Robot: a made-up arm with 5 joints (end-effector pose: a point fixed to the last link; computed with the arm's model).
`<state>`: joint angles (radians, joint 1 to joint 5).
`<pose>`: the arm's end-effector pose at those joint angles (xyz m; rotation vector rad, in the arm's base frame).
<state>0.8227 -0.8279 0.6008 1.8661 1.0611</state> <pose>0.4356 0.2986 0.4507 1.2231 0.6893 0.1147</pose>
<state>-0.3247 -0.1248 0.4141 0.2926 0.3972</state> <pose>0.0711 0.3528 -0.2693 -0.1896 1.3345 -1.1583</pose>
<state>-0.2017 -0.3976 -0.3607 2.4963 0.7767</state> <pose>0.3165 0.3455 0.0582 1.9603 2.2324 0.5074</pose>
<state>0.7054 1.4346 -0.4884 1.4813 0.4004</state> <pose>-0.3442 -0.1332 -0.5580 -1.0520 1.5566 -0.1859</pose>
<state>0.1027 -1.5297 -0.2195 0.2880 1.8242</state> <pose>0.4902 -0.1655 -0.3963 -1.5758 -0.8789 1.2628</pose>
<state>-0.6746 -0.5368 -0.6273 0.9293 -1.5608</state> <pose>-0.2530 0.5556 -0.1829 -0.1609 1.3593 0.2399</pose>
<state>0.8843 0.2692 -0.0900 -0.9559 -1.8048</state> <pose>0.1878 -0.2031 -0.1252 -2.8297 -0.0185 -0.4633</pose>
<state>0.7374 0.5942 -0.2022 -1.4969 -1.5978</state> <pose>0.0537 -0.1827 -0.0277 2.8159 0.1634 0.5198</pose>
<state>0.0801 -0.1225 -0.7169 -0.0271 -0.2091</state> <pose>-0.2064 0.2442 -0.4536 -1.1886 1.5624 -0.6569</pose>
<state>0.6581 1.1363 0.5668 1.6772 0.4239</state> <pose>-0.4547 0.1391 -0.3139 -0.5382 1.0193 0.7348</pose>
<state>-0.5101 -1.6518 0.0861 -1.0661 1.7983</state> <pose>-0.0391 -0.2232 -0.1691 0.1606 0.3509 2.1485</pose>
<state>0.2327 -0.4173 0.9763 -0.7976 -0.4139</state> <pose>0.2099 -0.0954 -0.0101 -0.8965 0.0208 -2.2545</pose>
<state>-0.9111 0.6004 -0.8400 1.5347 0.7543</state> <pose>-0.5779 0.3244 0.3695 0.5345 -2.4873 -0.0225</pose>
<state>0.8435 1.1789 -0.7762 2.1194 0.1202</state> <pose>-0.2102 0.0951 -0.4686 -0.2919 1.8397 0.0239</pose>
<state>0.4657 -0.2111 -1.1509 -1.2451 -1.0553</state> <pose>-0.0377 -0.0961 -0.2580 -2.5361 0.9824 0.3097</pose>
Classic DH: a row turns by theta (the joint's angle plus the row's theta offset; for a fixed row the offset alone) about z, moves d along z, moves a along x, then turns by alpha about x. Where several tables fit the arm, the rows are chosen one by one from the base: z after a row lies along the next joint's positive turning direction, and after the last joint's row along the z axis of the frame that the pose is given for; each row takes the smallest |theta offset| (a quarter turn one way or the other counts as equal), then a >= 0, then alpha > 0; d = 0 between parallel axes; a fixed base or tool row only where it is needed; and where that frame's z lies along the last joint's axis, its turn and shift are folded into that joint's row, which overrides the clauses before.
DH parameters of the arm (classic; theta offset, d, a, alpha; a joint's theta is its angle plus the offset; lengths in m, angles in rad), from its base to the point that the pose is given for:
base (fixed): -0.2647 0.1472 0.0452 1.7264
joint 1: 0 0.1491 0.0154 -1.7264
joint 2: 0.2647 -0.1531 -0.204 1.5708
joint 3: -1.5708 -0.384 0.04 -1.5708
joint 4: 1.4507 0.1651 -0.0274 1.4252
joint 5: -0.0313 0.329 0.0755 -1.7485
tool (fixed): -2.6997 -0.0248 0 0

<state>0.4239 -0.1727 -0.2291 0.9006 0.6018</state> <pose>0.3183 0.4252 -0.2972 0.4472 1.5854 -0.9247</pose>
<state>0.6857 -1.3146 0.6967 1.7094 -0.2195</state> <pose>0.6122 0.0559 0.4849 0.8254 -0.5310 -0.7866</pose>
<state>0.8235 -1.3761 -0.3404 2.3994 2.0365</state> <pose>0.5616 -0.1991 0.5220 1.6150 1.6722 1.7953</pose>
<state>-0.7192 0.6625 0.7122 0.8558 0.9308</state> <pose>-0.3238 0.4045 0.2655 0.1412 2.1339 0.0136</pose>
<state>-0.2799 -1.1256 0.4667 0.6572 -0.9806</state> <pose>0.4187 0.0696 -0.3824 -0.6478 0.7104 -1.1407</pose>
